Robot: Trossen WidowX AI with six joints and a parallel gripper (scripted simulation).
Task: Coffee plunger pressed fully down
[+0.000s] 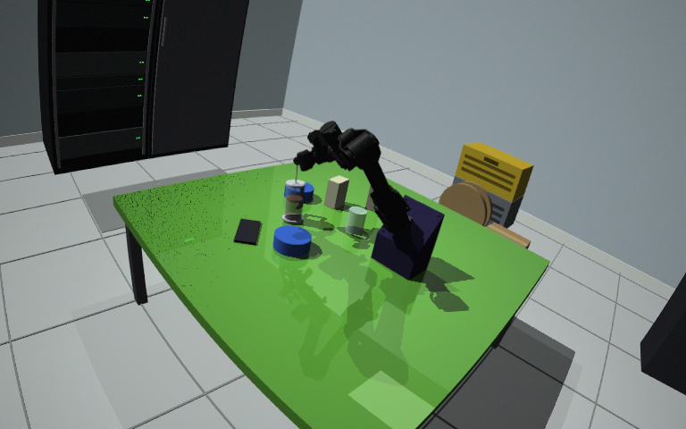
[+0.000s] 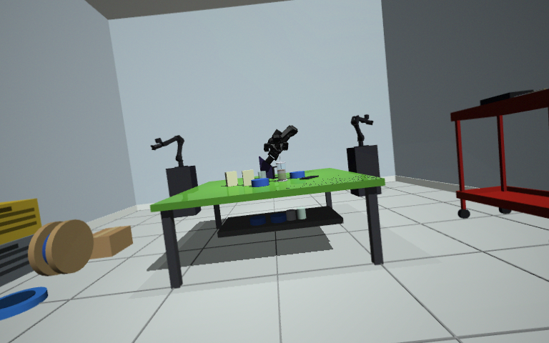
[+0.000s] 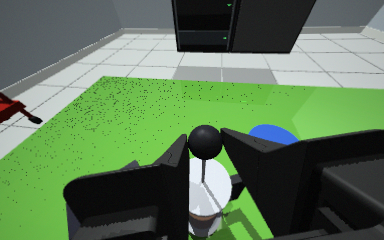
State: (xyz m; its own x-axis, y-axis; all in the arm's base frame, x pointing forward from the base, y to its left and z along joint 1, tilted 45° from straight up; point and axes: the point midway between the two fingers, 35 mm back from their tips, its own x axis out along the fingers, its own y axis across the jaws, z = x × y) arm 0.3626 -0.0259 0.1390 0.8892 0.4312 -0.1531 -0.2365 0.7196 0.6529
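Right now the coffee press is 11 cm below my gripper tip, 2 cm to the right of it and 1 cm behind it. Also, from my gripper tip: black flat pad 22 cm below, 20 cm to the left, 1 cm behind.
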